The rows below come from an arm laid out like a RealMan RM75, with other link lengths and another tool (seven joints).
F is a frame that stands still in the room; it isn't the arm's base.
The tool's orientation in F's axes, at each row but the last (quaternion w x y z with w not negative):
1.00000 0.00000 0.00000 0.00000
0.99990 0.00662 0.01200 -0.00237
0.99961 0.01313 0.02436 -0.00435
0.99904 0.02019 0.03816 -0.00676
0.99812 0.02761 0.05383 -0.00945
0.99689 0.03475 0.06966 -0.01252
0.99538 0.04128 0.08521 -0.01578
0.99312 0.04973 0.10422 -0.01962
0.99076 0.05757 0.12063 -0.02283
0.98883 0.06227 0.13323 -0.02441
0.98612 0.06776 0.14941 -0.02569
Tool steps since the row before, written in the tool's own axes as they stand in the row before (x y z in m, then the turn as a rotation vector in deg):
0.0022 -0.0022 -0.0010 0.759 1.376 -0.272
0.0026 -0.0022 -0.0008 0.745 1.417 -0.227
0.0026 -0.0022 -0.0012 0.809 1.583 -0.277
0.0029 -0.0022 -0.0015 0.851 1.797 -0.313
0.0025 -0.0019 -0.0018 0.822 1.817 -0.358
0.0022 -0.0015 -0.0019 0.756 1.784 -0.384
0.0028 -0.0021 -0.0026 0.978 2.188 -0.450
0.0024 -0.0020 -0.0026 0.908 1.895 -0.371
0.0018 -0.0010 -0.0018 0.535 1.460 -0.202
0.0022 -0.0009 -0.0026 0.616 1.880 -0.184
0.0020 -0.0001 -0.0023 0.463 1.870 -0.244
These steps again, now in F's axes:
0.0022 -0.0022 -0.0010 0.759 1.376 -0.272
0.0026 -0.0022 -0.0009 0.746 1.416 -0.226
0.0025 -0.0022 -0.0014 0.809 1.583 -0.275
0.0027 -0.0022 -0.0018 0.852 1.798 -0.305
0.0023 -0.0018 -0.0022 0.818 1.821 -0.346
0.0019 -0.0014 -0.0023 0.749 1.791 -0.365
0.0022 -0.0019 -0.0032 0.972 2.194 -0.435
0.0017 -0.0018 -0.0032 0.905 1.896 -0.371
0.0013 -0.0008 -0.0023 0.557 1.456 -0.166
0.0014 -0.0006 -0.0032 0.667 1.868 -0.121
0.0012 0.0002 -0.0028 0.503 1.871 -0.133

